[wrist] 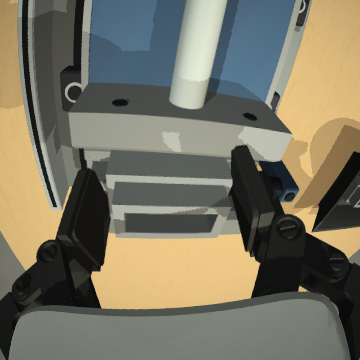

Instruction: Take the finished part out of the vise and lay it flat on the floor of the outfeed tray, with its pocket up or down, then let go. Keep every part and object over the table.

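Places are measured from the arm's base along level axes (x ahead, y left, z up), in millimetres.
Pixels of known places: gripper, fingertip midpoint: (164, 178).
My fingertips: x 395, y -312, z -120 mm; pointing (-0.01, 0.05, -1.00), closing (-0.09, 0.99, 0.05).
For each thing: its top centre in the pictures, then the offset to it from my fingertips. "pt": a spot on its surface instead.
- finished part, top centre: (170, 223) dx +9, dy +1, dz +21 mm
- vise's blue bed, top centre: (191, 35) dx -61, dy +20, dz -34 mm
- grey rail, surface spot: (47, 125) pt dx -13, dy -81, dz -54 mm
- dark-walled object, surface spot: (332, 212) pt dx +173, dy +241, dz -71 mm
- small blue block, surface spot: (287, 182) pt dx +15, dy +72, dz -2 mm
The finished part (170, 166) is a grey block with pale edges and a dark rectangular recess. It sits in the centre of the wrist view, right against the pale jaw (130, 131) of the vise. My gripper (164, 178) has one black finger on the left side of the part and one on the right. Both pads reach the part's sides, and the gripper is shut on it. The pads hide the part's side faces. The outfeed tray cannot be made out for certain.
The vise's blue bed (132, 30) and its pale round rod (197, 55) lie beyond the jaw. A grey rail (47, 125) runs along the left. A dark-walled object (332, 212) stands at the right edge. A small blue block (287, 182) is close by the right finger.
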